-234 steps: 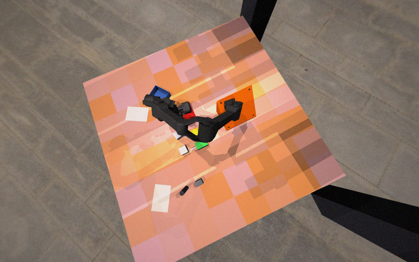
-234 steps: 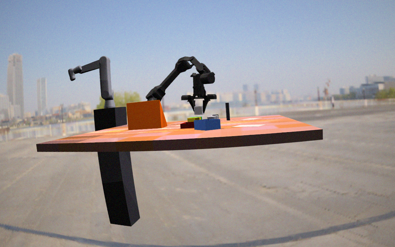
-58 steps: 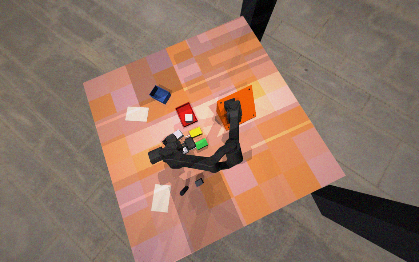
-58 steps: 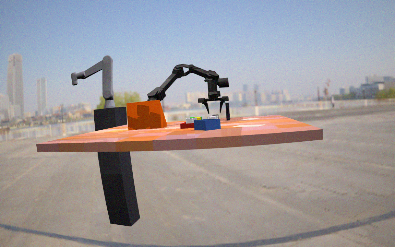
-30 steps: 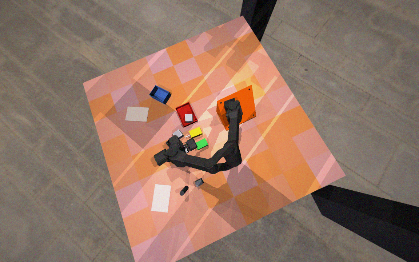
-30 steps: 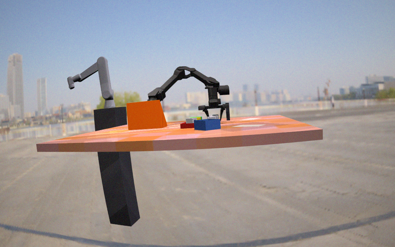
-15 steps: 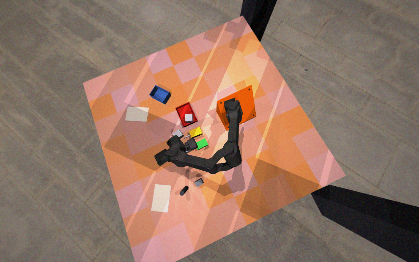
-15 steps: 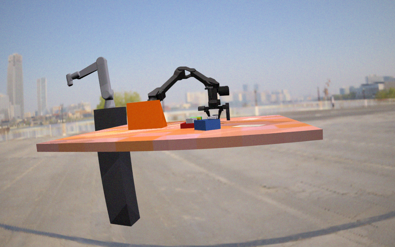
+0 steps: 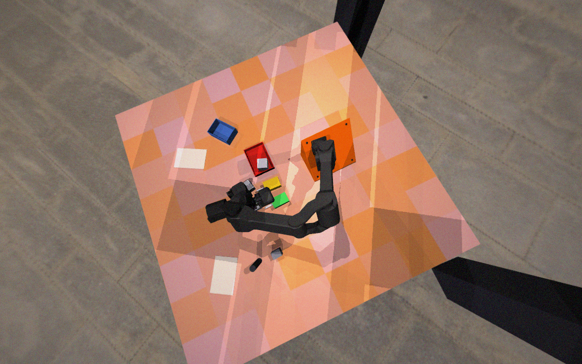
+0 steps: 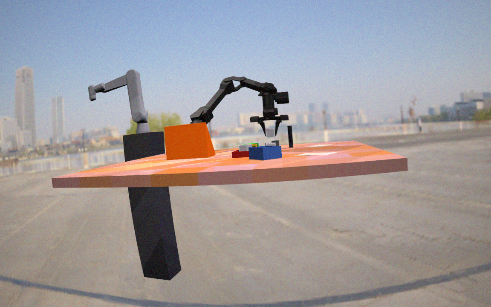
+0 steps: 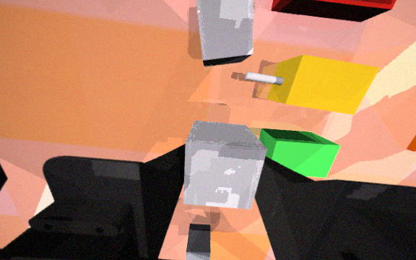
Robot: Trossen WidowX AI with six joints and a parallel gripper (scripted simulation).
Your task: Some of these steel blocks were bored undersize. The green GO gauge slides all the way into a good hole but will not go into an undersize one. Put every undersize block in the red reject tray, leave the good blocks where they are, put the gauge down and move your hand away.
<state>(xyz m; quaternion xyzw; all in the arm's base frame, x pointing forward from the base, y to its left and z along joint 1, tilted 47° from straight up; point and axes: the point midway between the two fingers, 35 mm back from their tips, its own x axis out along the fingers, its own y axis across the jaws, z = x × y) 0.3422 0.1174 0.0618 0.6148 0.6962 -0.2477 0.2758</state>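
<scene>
Now: gripper tip 80 mm past the red reject tray, 210 mm to the left of it and 70 mm above it. From my gripper tip the other things lie so: yellow gauge 70 mm behind, 70 mm to the right, 50 mm below; green GO gauge 80 mm behind, 20 mm to the left, 50 mm below; small dark cube 10 mm behind, 220 mm to the left, 50 mm below.
</scene>
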